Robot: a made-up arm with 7 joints.
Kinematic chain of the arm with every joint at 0, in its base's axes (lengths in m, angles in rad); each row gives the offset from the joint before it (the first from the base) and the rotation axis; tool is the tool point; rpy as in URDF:
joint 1: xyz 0 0 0.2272 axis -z
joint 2: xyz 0 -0.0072 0.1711 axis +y
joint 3: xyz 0 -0.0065 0.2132 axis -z
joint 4: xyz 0 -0.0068 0.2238 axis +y
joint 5: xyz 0 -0.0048 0.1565 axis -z
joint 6: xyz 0 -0.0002 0.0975 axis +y
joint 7: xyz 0 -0.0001 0.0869 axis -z
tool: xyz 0 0 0 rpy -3.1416 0 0
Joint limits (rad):
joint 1: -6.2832..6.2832
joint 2: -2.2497..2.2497
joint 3: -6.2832..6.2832
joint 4: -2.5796..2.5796
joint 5: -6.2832..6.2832
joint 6: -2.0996..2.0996
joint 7: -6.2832..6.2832
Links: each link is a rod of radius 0.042 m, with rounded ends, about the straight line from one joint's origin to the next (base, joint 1, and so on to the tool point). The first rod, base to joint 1, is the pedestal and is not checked.
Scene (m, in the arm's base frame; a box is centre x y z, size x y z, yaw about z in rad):
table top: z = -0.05
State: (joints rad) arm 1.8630 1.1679 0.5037 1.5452 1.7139 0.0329 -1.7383
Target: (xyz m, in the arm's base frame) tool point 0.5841 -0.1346 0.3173
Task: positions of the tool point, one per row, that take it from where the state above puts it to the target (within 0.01 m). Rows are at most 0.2 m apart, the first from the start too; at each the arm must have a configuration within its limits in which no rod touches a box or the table.
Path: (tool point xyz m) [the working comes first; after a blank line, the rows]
Joints at the target: 0.3666 1.1469 -0.2938 1.3572 1.7036 -0.1480 -1.7383
Straight joint move there: clear.

1: -0.1711 -0.5364 0.2914
2: 0.0142 -0.5681 0.2838
3: 0.2019 -0.5381 0.2825
4: 0.3711 -0.4485 0.2877
5: 0.5032 -0.3090 0.2994
6: 0.5841 -0.1346 0.3173

